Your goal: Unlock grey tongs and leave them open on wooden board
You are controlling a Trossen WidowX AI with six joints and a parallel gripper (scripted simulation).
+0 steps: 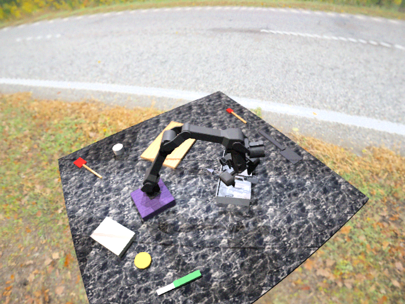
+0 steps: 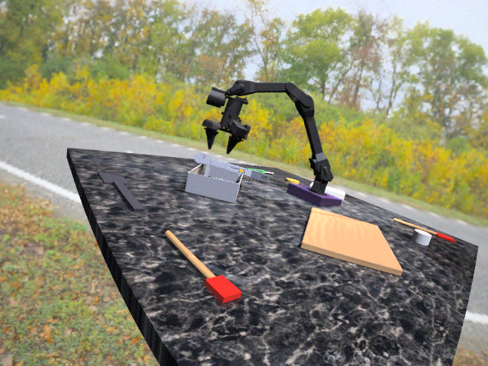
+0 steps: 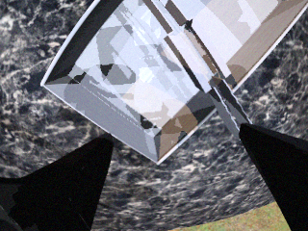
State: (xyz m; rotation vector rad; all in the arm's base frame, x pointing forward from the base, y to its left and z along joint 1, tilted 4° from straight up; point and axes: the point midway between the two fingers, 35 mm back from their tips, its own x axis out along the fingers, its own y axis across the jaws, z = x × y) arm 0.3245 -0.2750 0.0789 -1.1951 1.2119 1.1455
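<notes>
Right now the grey roasting tin is 5 cm ahead of my gripper tip, 8 cm to the left of it and 8 cm below it. The rest, counted from my gripper tip: black spatula: 41 cm ahead, 8 cm to the left, 11 cm below; yellow disc: 53 cm behind, 2 cm to the left, 10 cm below; wooden board: 3 cm behind, 54 cm to the left, 10 cm below.
</notes>
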